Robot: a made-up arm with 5 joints.
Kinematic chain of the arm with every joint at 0, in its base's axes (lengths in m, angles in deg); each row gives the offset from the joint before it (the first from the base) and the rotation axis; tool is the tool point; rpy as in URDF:
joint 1: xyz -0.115 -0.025 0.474 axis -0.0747 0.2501 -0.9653
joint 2: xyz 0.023 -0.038 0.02 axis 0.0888 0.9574 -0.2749
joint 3: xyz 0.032 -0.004 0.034 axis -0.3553 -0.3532 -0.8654
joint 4: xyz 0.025 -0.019 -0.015 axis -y
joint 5: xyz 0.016 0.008 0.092 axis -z
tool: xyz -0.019 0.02 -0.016 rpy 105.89 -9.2 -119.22
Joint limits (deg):
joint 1: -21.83..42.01
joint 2: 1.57..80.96
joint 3: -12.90..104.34
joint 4: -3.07..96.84
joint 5: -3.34..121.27
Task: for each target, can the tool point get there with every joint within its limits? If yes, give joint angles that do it. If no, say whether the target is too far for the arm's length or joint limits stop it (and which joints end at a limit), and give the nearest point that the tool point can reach.
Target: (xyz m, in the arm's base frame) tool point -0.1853 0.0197 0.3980
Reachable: no: joint limits stop it (at a limit: joint 1, joint 2, joint 3, joint 4, joint 5) | nearest point -0.1305 -0.0575 0.4484 | short by 0.107 m
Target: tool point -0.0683 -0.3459 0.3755
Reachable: no: too far | nearest point -0.0901 -0.1927 0.4363 | short by 0.166 m
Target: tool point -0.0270 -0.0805 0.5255
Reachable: yes | joints 13.74 61.86 25.27 64.79 93.77
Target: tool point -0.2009 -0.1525 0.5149
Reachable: no: joint limits stop it (at a limit: joint 1, joint 2, joint 3, joint 4, joint 5) | nearest point -0.1027 -0.1215 0.5258 | short by 0.104 m
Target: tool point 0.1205 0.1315 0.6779
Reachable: no: too far | nearest point 0.0146 -0.0131 0.5842 | short by 0.202 m
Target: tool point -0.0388 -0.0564 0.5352
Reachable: yes | joints 6.50 47.06 19.93 55.93 37.77
